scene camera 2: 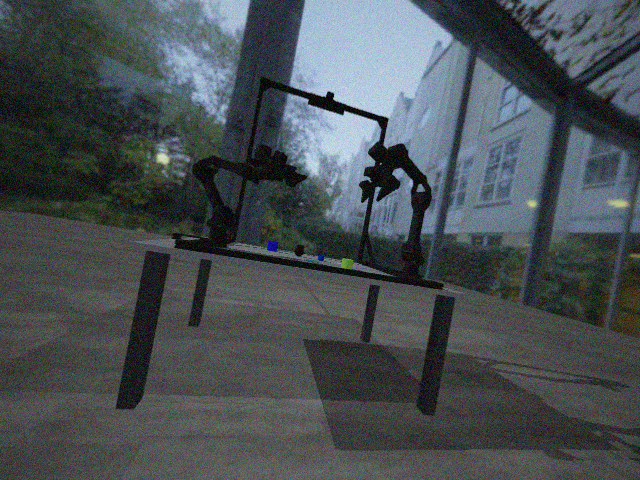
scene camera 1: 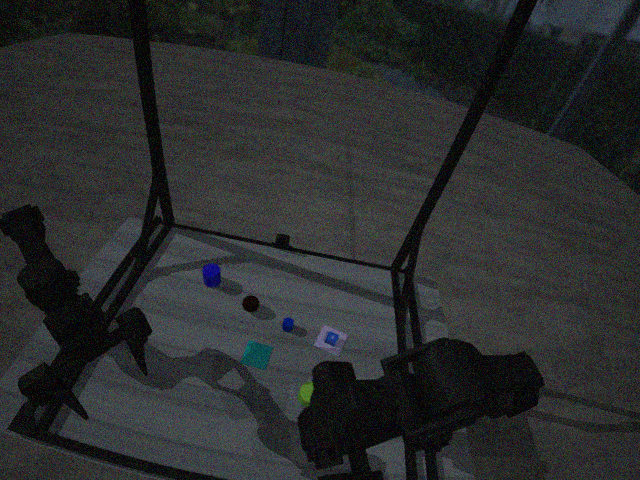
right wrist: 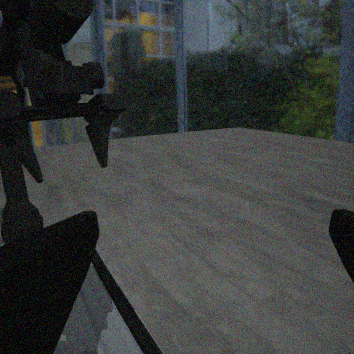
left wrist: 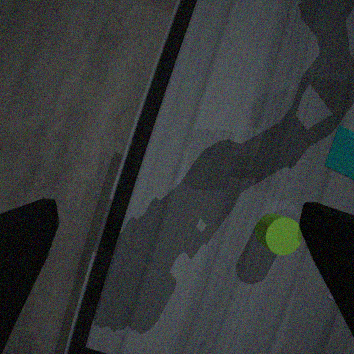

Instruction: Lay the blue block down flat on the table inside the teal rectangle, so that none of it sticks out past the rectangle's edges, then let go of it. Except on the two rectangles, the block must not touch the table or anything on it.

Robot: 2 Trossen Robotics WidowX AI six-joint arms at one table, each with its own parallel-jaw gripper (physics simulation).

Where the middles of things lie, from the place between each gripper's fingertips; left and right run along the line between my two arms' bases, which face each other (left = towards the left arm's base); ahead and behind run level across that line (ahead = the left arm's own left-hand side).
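Labels:
The lime-green cylinder (left wrist: 280, 234) is 0.28 m to the left of my right hand, 0.2 m behind it and 0.32 m below it.
As for my left hand, it is 0.17 m past the lime-green cylinder and 0.27 m above it.

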